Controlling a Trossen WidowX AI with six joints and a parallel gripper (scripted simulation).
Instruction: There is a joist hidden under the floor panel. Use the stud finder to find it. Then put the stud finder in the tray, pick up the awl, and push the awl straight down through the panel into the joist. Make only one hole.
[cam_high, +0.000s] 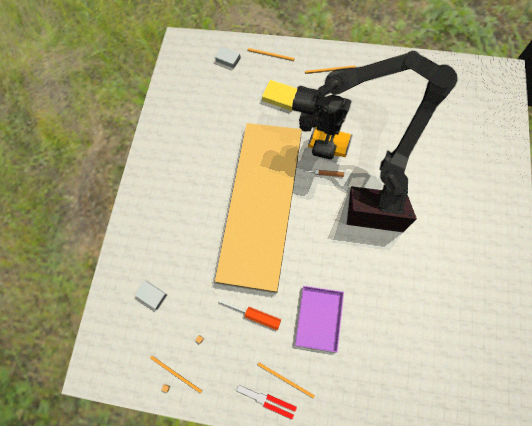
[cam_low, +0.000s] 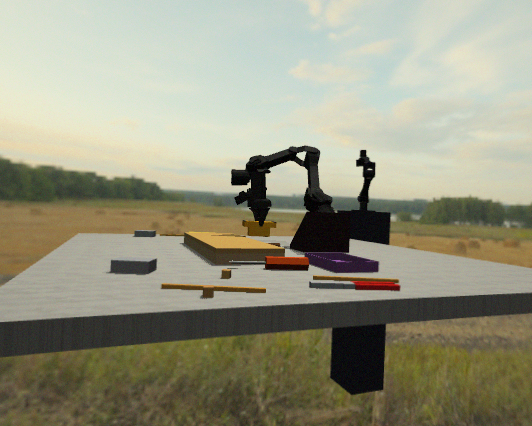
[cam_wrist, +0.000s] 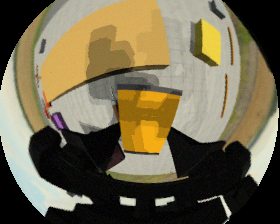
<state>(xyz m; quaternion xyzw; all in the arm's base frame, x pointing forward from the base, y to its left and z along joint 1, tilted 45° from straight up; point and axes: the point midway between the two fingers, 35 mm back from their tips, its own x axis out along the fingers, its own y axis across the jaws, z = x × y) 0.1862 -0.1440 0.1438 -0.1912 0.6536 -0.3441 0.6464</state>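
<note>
Now: gripper tip 7 cm to the right of the awl, 7 cm above it and 2 cm short of it. From my gripper tip the other things lie so: yellow block (19 cm to the right, 18 cm ahead, 6 cm below); then purple tray (52 cm to the left, 6 cm below, 2 cm behind); then yellow stud finder (3 cm below, 1 cm behind).
</note>
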